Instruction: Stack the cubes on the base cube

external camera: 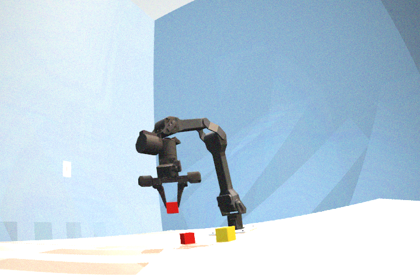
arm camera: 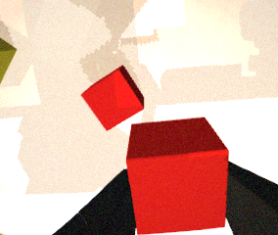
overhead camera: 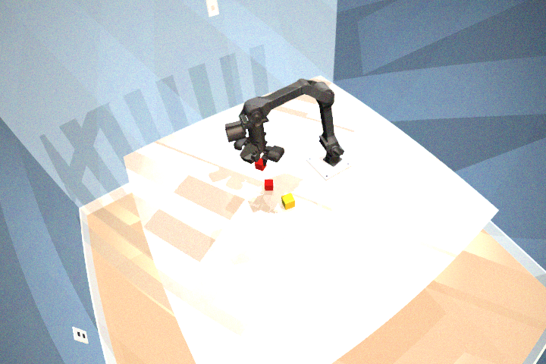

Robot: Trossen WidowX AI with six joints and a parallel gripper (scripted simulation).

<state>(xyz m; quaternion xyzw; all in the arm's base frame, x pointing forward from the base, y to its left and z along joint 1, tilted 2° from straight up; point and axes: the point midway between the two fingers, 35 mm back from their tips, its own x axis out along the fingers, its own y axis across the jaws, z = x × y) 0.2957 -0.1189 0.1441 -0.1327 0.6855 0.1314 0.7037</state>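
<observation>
My gripper tip is 15 cm to the right of the yellow base cube and 9 cm above it.
</observation>
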